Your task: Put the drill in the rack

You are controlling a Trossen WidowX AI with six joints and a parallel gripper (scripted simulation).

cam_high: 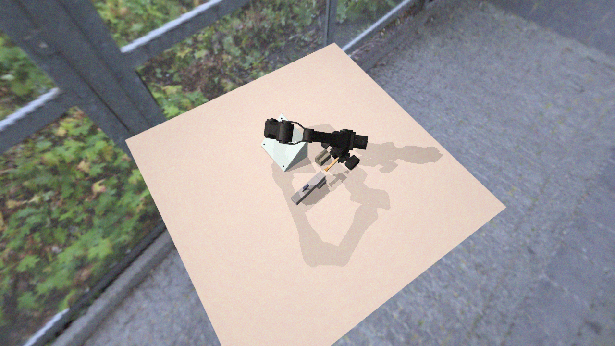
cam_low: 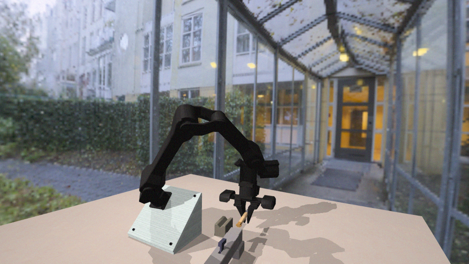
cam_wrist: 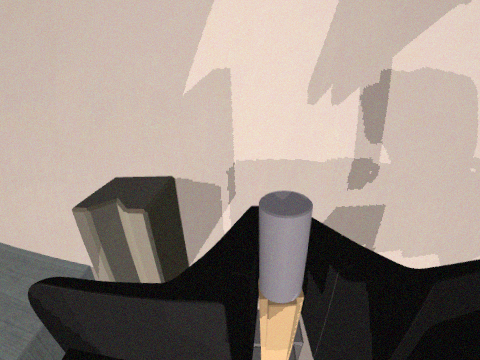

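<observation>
Right now the drill is 4 cm to the right of my gripper tip and 3 cm above it. From my gripper tip the other things lie so: dark blue key 22 cm to the right, 2 cm above, 1 cm ahead; then rack 7 cm behind, 3 cm to the right, 1 cm below.
</observation>
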